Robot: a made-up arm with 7 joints.
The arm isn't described. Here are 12 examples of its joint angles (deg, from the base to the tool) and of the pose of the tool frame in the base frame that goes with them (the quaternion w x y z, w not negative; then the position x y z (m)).
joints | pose
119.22 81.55 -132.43 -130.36 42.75 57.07 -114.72 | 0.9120 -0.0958 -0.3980 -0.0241 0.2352 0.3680 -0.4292
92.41 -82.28 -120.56 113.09 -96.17 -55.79 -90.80 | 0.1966 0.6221 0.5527 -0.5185 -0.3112 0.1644 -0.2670
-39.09 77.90 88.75 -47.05 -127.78 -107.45 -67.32 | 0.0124 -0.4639 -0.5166 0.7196 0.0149 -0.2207 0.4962
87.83 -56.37 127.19 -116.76 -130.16 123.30 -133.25 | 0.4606 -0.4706 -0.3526 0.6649 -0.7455 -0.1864 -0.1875
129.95 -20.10 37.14 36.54 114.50 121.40 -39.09 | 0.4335 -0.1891 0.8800 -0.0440 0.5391 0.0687 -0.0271
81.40 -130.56 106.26 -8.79 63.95 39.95 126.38 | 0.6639 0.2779 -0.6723 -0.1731 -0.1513 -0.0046 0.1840
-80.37 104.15 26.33 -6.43 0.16 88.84 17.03 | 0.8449 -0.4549 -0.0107 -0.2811 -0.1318 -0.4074 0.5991
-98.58 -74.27 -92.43 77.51 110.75 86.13 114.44 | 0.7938 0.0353 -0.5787 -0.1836 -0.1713 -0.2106 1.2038
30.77 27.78 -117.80 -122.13 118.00 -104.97 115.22 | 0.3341 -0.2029 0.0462 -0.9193 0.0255 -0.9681 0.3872
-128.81 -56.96 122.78 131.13 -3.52 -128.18 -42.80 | 0.1352 0.9013 0.3101 -0.2707 -0.4260 0.1978 -0.1079
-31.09 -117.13 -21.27 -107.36 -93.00 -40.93 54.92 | 0.8322 0.2499 0.4829 0.1084 -0.3580 -0.4623 0.1453
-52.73 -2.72 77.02 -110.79 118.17 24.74 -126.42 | 0.3128 -0.3274 0.7722 -0.4456 0.1228 0.2647 0.2992
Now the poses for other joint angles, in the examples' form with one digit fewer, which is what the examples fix.
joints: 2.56 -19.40 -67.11 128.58 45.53 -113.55 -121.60
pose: 0.287 0.664 0.521 -0.454 -0.179 -1.043 0.186
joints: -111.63 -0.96 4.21 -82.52 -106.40 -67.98 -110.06
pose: 0.941 0.307 -0.129 0.053 0.103 0.287 0.364
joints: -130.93 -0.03 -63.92 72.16 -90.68 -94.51 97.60
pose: 0.150 -0.562 0.654 0.483 -0.142 0.380 0.377
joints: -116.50 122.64 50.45 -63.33 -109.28 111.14 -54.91
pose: 0.212 -0.527 0.725 -0.390 0.401 -0.179 0.308
